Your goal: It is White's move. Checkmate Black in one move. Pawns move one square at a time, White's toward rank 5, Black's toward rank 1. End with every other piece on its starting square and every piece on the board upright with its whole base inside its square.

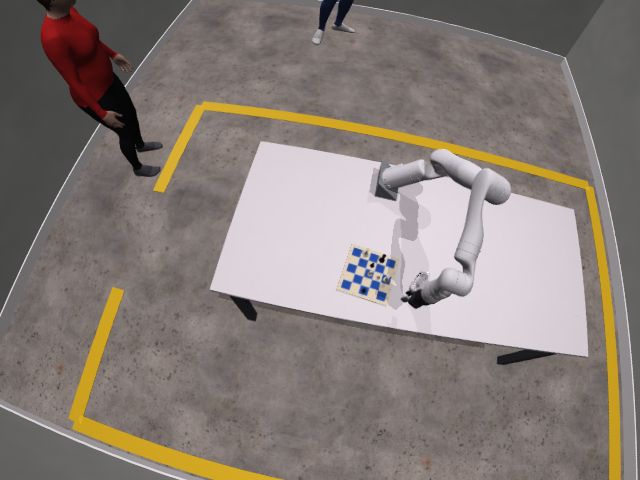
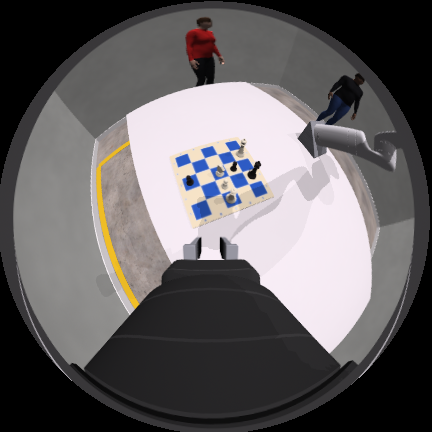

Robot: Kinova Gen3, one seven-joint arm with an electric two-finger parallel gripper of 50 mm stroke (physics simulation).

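Frame: origin at the arm's base, x ahead, y left, z up, level; centimetres.
Where they show: gripper, fingertip midpoint: (image 1: 405, 297) (image 2: 210, 244); arm's base, origin of the base link: (image 1: 387, 180) (image 2: 318, 134).
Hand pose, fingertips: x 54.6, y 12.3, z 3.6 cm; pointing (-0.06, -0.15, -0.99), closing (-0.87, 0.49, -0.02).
Observation:
Each offset is from my fingertips to the top centre of the thing. Level surfaces: height alone.
The blue-and-cream chessboard @(dx -10.4, dy -14.3, dz -9.8 cm) (image 1: 348, 276) (image 2: 220, 215) lies on the table. Its pieces look upright. A tall white piece @(dx -18.8, dy -17.0, dz -3.4 cm) (image 1: 365, 253) (image 2: 242, 148) stands near one corner, a tall black piece @(dx -17.5, dy -9.7, dz -3.4 cm) (image 1: 382, 257) (image 2: 253, 173) by the edge, and a small black piece @(dx -14.2, dy -13.5, dz -6.6 cm) (image 1: 371, 265) (image 2: 234, 166) between them. Nearby stand a white piece @(dx -10.2, dy -13.9, dz -5.8 cm) (image 2: 219, 171), a small white piece @(dx -9.5, dy -10.3, dz -6.6 cm) (image 2: 225, 185) and another white piece @(dx -9.1, dy -6.8, dz -4.5 cm) (image 2: 231, 197) on a blue square. A black piece @(dx -2.6, dy -15.4, dz -6.6 cm) (image 1: 363, 290) (image 2: 189, 181) stands on a blue square across the board. My gripper (image 1: 405, 298) (image 2: 210, 244) is open and empty, beside and above the board.
The white table @(dz -10.4 cm) (image 1: 289, 217) (image 2: 310, 270) carries the arm's base (image 1: 386, 188) (image 2: 314, 140). The arm's shadow falls beside the board. A person in red (image 1: 77, 56) (image 2: 201, 44) and a person in dark clothes (image 2: 345, 92) stand beyond the table.

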